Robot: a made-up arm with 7 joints.
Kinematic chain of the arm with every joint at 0, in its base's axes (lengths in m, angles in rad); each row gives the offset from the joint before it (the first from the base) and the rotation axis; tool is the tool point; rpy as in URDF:
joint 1: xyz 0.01 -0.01 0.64 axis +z
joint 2: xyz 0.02 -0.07 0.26 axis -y
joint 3: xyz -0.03 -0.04 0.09 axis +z
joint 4: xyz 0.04 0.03 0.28 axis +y
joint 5: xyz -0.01 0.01 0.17 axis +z
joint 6: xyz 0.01 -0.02 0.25 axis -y
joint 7: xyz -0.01 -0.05 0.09 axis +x
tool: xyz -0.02 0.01 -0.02 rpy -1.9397 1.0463 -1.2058
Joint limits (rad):
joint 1: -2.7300..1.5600
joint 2: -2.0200..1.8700
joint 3: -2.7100..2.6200
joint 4: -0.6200..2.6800
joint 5: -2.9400..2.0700
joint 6: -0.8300..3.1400
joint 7: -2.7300..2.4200
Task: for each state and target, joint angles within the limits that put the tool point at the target. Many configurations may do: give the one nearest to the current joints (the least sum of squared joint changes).
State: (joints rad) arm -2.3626 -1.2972 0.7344 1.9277 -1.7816 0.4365 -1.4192
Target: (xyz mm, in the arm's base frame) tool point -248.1 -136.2 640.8
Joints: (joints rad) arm -2.7300 -0.9107 0.0563 2.4765 -1.6890 0.4474 -1.3446
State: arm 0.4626 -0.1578 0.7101 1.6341 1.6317 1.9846 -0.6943
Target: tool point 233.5 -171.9 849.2
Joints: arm -0.2871 -0.4884 0.0996 2.3241 1.5543 1.8573 -0.7491
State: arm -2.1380 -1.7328 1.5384 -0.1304 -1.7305 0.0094 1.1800
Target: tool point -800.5 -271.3 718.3
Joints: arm -2.3264 -1.9326 1.6584 -0.6200 -1.6255 0.2461 1.0261
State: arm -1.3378 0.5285 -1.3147 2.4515 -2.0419 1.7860 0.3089
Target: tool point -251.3 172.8 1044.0
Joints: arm -2.2886 0.9942 -1.3316 2.6605 -2.0725 2.0144 0.3466
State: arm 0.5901 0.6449 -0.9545 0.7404 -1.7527 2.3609 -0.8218
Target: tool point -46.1 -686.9 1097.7
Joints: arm 0.8455 1.4196 -1.2979 1.1610 -1.6763 2.4995 -0.7896
